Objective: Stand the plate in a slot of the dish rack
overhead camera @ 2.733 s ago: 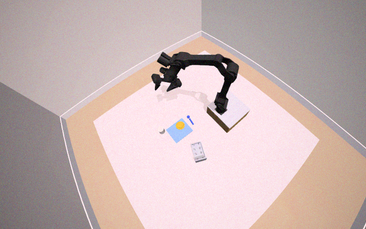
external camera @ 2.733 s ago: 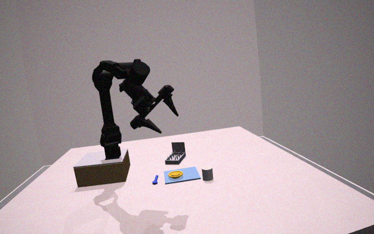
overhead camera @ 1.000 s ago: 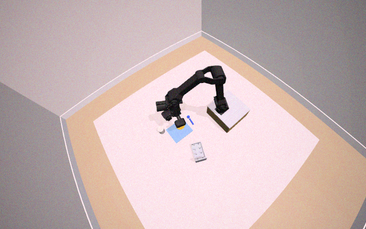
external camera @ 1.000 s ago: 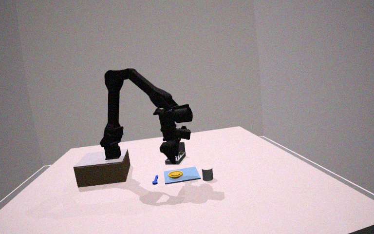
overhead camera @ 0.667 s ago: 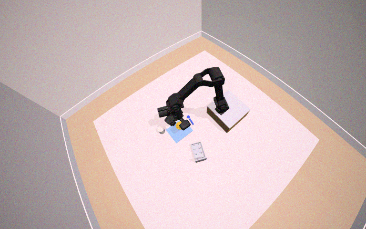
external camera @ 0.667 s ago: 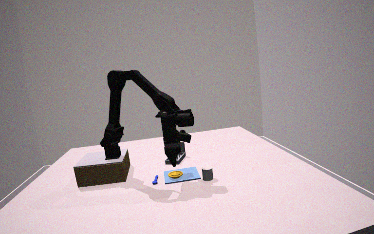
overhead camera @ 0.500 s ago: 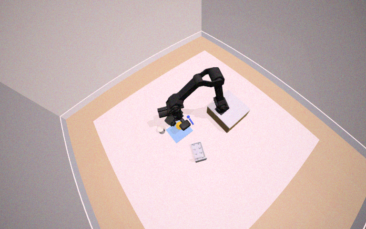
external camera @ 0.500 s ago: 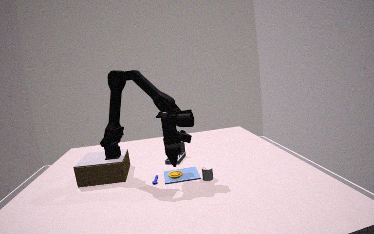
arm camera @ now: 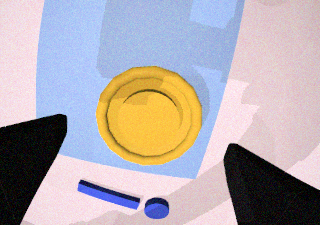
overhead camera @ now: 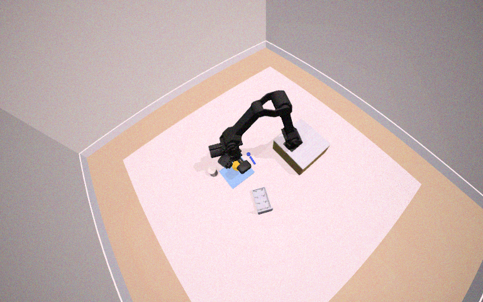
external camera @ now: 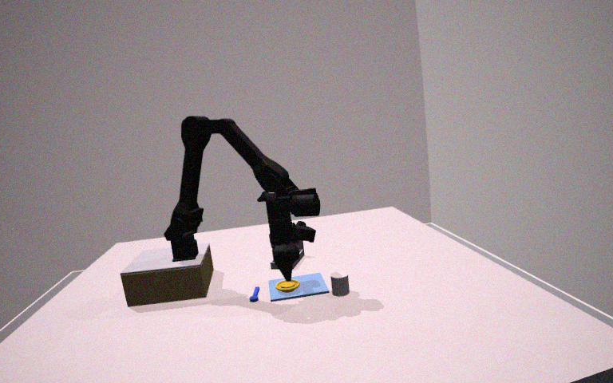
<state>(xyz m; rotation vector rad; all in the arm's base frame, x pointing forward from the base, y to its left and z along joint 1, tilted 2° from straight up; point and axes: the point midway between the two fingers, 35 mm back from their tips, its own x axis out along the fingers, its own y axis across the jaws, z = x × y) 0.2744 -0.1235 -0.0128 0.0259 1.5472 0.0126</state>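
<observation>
The yellow plate lies 30 mm below my gripper tip. The rest, counted from my gripper tip: light blue mat (20 mm ahead, 20 mm to the left, 40 mm below); then small grey cup (130 mm ahead, 60 mm to the right, 20 mm below); then blue spoon (90 mm behind, 40 mm below).
</observation>
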